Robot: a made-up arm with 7 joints.
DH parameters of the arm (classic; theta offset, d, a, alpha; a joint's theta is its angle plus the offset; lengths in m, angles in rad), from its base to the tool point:
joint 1: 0 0.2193 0 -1.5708
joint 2: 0 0 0 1.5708
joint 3: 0 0.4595 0.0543 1.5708
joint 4: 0 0 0.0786 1.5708
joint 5: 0 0.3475 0 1.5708
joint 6: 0 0 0.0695 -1.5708
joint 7: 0 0.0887 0 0
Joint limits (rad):
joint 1: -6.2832..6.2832
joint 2: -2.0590..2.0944
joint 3: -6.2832..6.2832
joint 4: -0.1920..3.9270
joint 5: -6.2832..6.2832
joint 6: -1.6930..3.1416
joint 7: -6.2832..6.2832
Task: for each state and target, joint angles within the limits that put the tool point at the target. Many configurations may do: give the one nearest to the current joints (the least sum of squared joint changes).
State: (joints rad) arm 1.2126 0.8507 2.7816 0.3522 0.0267 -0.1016 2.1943
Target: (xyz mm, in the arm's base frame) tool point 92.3 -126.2 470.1
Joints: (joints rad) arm 1.5197 0.8766 3.4498 0.1892 -0.1547 -0.0956 2.1943
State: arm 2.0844 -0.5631 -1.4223 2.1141 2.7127 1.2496 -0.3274
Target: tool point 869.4 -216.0 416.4
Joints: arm 2.6140 -1.3436 -1.6433 2.4371 2.7938 1.1102 -0.3274
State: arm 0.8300 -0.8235 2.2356 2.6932 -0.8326 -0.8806 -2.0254
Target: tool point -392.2 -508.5 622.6
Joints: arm 0.7199 -0.9986 2.2063 3.1749 -0.8629 -1.4052 -2.0254
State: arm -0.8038 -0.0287 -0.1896 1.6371 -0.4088 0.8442 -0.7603
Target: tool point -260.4 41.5 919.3
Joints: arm -1.0498 -0.9264 -0.3954 1.6639 -0.4168 0.9339 -0.7603
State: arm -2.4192 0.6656 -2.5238 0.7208 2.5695 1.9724 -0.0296
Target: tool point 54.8 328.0 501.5
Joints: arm -2.5674 0.3233 -2.6045 0.4929 2.5741 1.8634 -0.0296
